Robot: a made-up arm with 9 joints.
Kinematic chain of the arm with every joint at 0, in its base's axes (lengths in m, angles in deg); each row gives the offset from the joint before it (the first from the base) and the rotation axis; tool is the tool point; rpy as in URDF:
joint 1: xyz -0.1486 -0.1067 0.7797 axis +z
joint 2: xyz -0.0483 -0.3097 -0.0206 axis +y
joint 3: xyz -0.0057 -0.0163 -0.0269 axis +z
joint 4: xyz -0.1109 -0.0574 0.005 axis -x
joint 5: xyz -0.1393 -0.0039 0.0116 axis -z
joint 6: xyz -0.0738 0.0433 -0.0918 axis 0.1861 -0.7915 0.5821
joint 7: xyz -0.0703 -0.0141 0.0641 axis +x
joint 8: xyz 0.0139 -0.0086 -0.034 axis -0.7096 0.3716 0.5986
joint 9: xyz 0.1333 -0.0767 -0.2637 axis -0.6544 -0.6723 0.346
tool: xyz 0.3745 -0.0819 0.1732 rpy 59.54 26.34 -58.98
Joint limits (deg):
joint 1: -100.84..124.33
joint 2: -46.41..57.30
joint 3: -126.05..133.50
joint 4: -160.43..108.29
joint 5: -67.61..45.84
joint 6: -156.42..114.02
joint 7: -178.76..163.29
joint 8: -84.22..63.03
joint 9: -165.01..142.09
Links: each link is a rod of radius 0.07 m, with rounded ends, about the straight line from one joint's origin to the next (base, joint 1, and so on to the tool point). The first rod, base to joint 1, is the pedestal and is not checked.
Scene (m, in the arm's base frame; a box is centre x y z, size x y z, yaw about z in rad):
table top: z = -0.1
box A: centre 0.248 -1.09 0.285 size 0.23 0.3 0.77 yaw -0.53
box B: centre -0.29 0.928 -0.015 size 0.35 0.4 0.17 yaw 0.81
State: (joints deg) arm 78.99 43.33 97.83 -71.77 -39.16 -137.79 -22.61 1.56 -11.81
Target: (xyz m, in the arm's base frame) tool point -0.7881 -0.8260 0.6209
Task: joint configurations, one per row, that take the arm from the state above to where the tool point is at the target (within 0.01 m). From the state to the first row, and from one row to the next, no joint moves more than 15 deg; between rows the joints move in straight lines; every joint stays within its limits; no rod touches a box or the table.
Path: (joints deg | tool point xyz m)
1: 70.95 47.99 94.83 -76.59 -48.64 -135.75 -28.11 11.81 -7.41 | 0.3017 -0.6381 0.2524
2: 62.91 52.64 91.82 -81.42 -58.13 -133.72 -33.61 22.07 -3.00 | 0.1129 -0.7593 0.3719
3: 54.86 57.30 88.82 -86.24 -67.61 -131.68 -39.10 32.32 1.40 | -0.0603 -0.8027 0.4966
4: 41.52 57.30 84.73 -88.64 -60.29 -128.93 -32.28 26.57 -4.37 | -0.2282 -0.8509 0.5098
5: 28.17 57.30 80.65 -91.04 -52.97 -126.18 -25.45 20.83 -10.13 | -0.4056 -0.8729 0.5265
6: 14.83 57.30 76.56 -93.45 -45.66 -123.43 -18.62 15.08 -15.90 | -0.5931 -0.8677 0.5595
7: 1.48 57.30 72.47 -95.85 -38.34 -120.68 -11.79 9.33 -21.67 | -0.7882 -0.8260 0.6209

